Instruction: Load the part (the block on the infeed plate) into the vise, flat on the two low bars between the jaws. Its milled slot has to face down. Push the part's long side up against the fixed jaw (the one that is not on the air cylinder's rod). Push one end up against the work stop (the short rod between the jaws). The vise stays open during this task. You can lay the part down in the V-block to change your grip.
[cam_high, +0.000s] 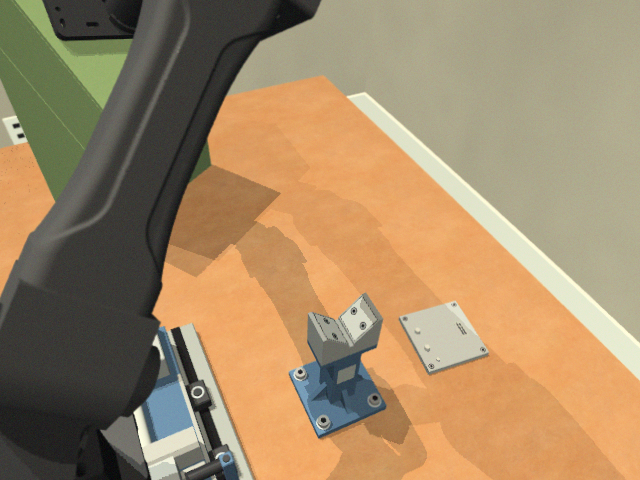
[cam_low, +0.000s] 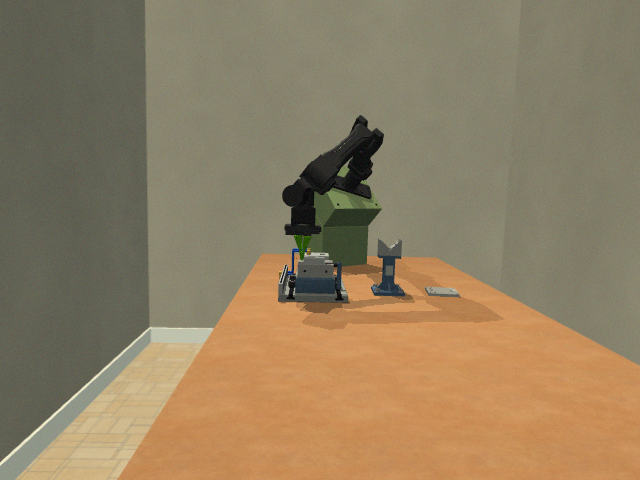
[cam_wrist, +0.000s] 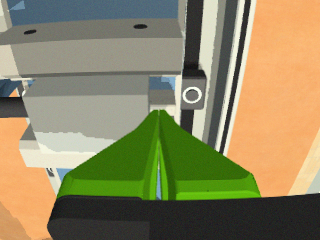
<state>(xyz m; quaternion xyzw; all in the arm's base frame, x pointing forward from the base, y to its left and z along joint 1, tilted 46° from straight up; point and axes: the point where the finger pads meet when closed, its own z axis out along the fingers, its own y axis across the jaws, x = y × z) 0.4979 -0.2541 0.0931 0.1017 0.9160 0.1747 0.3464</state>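
My gripper is now 30 mm to the right of the grey part and 20 mm above it. Also, from my hand: fixed jaw: 30 mm ahead, 40 mm to the left, 30 mm below; moving jaw: 30 mm behind, 40 mm to the left, 30 mm below; work stop: 10 mm ahead, 90 mm to the left, 20 mm below.
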